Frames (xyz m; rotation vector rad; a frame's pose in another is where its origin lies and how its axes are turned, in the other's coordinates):
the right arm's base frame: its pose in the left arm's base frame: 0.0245 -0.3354 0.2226 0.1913 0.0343 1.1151
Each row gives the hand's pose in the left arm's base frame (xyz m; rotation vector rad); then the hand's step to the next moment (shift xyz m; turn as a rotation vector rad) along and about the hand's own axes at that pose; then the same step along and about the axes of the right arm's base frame.
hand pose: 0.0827 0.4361 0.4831 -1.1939 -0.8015 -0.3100
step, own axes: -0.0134 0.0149 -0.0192 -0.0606 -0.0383 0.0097
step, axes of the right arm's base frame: -0.0114 -0.0164 -0.0193 -0.0463 0.0519 -0.0199
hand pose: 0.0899 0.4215 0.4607 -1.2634 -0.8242 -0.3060
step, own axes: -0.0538 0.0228 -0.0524 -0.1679 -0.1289 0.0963
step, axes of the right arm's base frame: -0.0531 -0.0300 -0.0494 -0.0936 0.2076 -0.0469
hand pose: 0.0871 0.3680 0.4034 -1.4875 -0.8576 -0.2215
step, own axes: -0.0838 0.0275 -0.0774 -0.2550 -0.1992 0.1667
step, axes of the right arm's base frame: -0.0984 -0.0407 -0.0493 -0.1299 0.3316 -0.0752
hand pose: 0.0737 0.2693 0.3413 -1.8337 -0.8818 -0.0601
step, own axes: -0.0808 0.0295 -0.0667 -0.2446 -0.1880 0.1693
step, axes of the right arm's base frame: -0.1026 -0.0328 -0.0155 -0.1192 0.3213 -0.0798
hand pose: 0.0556 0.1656 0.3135 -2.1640 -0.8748 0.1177
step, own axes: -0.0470 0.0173 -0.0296 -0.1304 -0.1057 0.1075
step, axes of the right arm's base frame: -0.0571 -0.0099 0.0050 -0.0561 0.1837 -0.0534
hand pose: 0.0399 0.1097 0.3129 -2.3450 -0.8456 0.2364
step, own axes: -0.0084 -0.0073 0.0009 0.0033 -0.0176 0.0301
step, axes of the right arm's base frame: -0.0049 0.0098 0.0021 0.0162 0.0250 -0.0184
